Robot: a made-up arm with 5 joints. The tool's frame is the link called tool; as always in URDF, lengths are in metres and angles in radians.
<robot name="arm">
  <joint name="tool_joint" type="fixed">
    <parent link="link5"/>
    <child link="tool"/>
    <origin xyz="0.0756 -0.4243 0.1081" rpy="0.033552 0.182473 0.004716"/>
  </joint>
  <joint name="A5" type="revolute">
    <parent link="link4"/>
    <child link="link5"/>
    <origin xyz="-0.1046 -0.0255 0.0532" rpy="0 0 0"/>
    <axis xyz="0 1 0"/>
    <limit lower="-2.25" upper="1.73"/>
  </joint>
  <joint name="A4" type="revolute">
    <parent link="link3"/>
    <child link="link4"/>
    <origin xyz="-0.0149 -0.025 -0.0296" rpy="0 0 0"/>
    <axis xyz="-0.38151 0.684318 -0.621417"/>
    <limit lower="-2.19" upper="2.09"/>
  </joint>
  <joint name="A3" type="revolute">
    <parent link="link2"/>
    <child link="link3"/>
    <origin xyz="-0.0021 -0.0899 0.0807" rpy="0 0 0"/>
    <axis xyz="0 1 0"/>
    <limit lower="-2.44" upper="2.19"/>
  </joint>
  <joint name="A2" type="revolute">
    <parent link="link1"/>
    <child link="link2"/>
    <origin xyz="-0.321 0.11 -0.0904" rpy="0 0 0"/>
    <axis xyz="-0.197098 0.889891 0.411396"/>
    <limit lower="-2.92" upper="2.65"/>
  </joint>
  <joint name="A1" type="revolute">
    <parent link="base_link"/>
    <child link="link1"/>
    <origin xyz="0.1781 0.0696 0.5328" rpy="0 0 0"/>
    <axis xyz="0 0 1"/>
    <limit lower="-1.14" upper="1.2"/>
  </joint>
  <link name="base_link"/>
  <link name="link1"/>
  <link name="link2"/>
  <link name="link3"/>
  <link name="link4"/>
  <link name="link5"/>
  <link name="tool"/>
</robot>
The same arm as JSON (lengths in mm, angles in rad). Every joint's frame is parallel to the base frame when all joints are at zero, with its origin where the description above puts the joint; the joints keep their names.
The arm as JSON. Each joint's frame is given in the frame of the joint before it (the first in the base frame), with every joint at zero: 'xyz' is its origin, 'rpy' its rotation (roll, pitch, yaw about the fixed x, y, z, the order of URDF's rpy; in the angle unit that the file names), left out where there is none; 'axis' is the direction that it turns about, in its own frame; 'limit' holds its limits. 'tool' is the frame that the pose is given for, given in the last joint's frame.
{
  "units": {
    "length": "mm",
    "angle": "rad"
  },
  "joints": [
    {
      "name": "A1",
      "type": "revolute",
      "origin": {
        "xyz": [
          178.1,
          69.6,
          532.8
        ]
      },
      "axis": [
        0.0,
        0.0,
        1.0
      ],
      "limit": {
        "lower": -1.14,
        "upper": 1.2
      }
    },
    {
      "name": "A2",
      "type": "revolute",
      "origin": {
        "xyz": [
          -321.0,
          110.0,
          -90.4
        ]
      },
      "axis": [
        -0.197098,
        0.889891,
        0.411396
      ],
      "limit": {
        "lower": -2.92,
        "upper": 2.65
      }
    },
    {
      "name": "A3",
      "type": "revolute",
      "origin": {
        "xyz": [
          -2.1,
          -89.9,
          80.7
        ]
      },
      "axis": [
        0.0,
        1.0,
        0.0
      ],
      "limit": {
        "lower": -2.44,
        "upper": 2.19
      }
    },
    {
      "name": "A4",
      "type": "revolute",
      "origin": {
        "xyz": [
          -14.9,
          -25.0,
          -29.6
        ]
      },
      "axis": [
        -0.38151,
        0.684318,
        -0.621417
      ],
      "limit": {
        "lower": -2.19,
        "upper": 2.09
      }
    },
    {
      "name": "A5",
      "type": "revolute",
      "origin": {
        "xyz": [
          -104.6,
          -25.5,
          53.2
        ]
      },
      "axis": [
        0.0,
        1.0,
        0.0
      ],
      "limit": {
        "lower": -2.25,
        "upper": 1.73
      }
    }
  ],
  "tool": {
    "origin": {
      "xyz": [
        75.6,
        -424.3,
        108.1
      ],
      "rpy": [
        0.0336,
        0.1825,
        0.0047
      ]
    }
  }
}

